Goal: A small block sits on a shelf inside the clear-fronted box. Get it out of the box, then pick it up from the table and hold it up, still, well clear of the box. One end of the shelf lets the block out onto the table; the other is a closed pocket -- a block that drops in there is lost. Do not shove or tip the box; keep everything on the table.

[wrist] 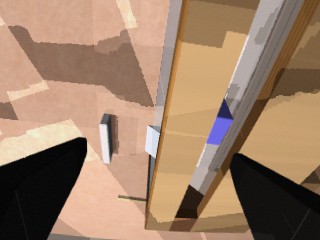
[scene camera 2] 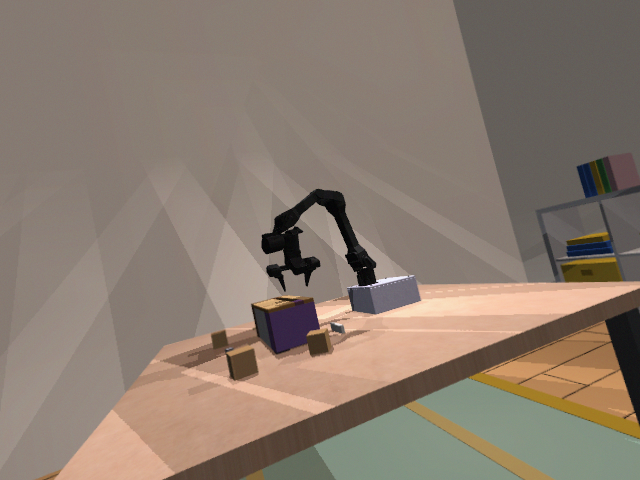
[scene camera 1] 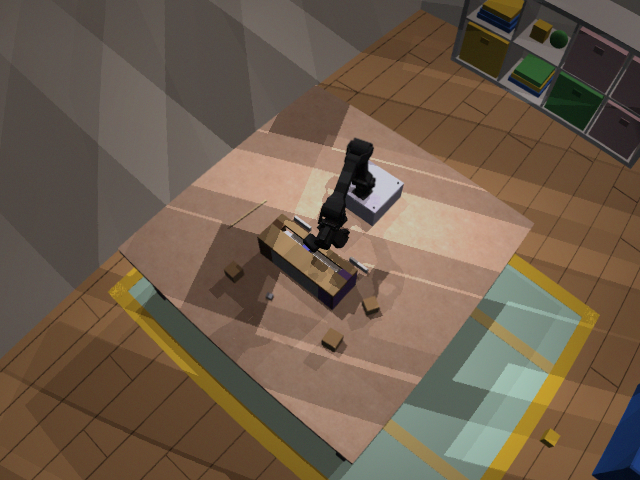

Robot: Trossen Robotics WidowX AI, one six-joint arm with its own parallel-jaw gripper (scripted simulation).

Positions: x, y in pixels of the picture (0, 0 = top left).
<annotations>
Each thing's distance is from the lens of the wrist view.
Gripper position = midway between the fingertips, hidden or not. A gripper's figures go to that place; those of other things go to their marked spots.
gripper [wrist: 161, 153]: 11 cm
tan-topped box [wrist: 256, 63]: 18 cm
</annotations>
